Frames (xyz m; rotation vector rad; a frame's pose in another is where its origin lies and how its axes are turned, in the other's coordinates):
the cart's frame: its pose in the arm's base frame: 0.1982 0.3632 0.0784 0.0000 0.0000 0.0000
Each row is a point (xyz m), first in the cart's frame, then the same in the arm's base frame.
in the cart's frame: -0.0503 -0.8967 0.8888
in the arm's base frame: 0.1479 -0.5335 0.9672
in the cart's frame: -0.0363 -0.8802 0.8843
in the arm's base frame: 0.1619 -0.5170 0.9627
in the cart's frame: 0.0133 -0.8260 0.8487
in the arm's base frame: 0.2115 -0.4628 0.9271
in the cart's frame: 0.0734 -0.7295 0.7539
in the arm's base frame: 0.2716 -0.3663 0.8323
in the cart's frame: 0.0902 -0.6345 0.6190
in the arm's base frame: 0.2884 -0.2713 0.6974
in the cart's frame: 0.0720 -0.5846 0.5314
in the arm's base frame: 0.2702 -0.2214 0.6098
